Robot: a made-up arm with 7 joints.
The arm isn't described. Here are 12 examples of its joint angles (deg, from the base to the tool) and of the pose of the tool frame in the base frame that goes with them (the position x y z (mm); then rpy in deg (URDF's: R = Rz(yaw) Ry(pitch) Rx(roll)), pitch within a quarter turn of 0, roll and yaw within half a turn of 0).
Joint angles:
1: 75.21 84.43 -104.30 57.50 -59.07 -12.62 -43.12
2: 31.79 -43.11 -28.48 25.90 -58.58 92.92 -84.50
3: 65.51 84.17 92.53 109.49 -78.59 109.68 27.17
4: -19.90 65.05 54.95 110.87 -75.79 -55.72 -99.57
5: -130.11 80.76 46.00 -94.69 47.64 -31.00 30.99
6: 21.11 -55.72 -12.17 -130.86 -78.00 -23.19 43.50
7: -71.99 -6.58 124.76 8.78 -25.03 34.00 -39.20
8: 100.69 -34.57 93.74 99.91 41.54 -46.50 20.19
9: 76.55 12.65 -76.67 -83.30 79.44 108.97 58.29
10: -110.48 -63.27 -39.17 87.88 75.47 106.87 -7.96
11: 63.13 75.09 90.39 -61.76 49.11 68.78 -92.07
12: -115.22 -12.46 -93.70 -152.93 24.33 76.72 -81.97
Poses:
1: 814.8 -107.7 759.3 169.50 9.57 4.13
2: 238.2 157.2 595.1 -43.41 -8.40 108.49
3: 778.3 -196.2 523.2 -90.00 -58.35 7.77
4: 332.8 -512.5 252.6 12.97 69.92 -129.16
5: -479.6 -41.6 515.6 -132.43 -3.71 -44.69
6: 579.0 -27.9 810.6 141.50 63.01 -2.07
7: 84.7 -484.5 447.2 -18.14 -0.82 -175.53
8: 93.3 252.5 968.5 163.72 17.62 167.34
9: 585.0 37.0 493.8 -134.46 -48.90 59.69
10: -229.0 -274.6 1059.7 137.28 -0.67 -144.37
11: 898.4 23.4 391.1 121.89 39.60 29.85
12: 191.8 -44.4 667.2 110.55 19.80 43.95
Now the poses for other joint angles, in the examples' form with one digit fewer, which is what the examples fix.
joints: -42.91 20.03 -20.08 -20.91 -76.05 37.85 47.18
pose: 92 -516 504 16.4 -52.0 -139.1
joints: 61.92 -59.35 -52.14 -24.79 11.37 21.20 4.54
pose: 158 57 916 111.8 -56.4 12.0
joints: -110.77 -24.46 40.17 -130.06 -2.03 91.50 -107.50
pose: -14 -468 816 168.2 -18.8 -86.6
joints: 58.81 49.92 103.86 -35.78 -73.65 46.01 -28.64
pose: 642 -222 576 57.6 -60.7 -133.9
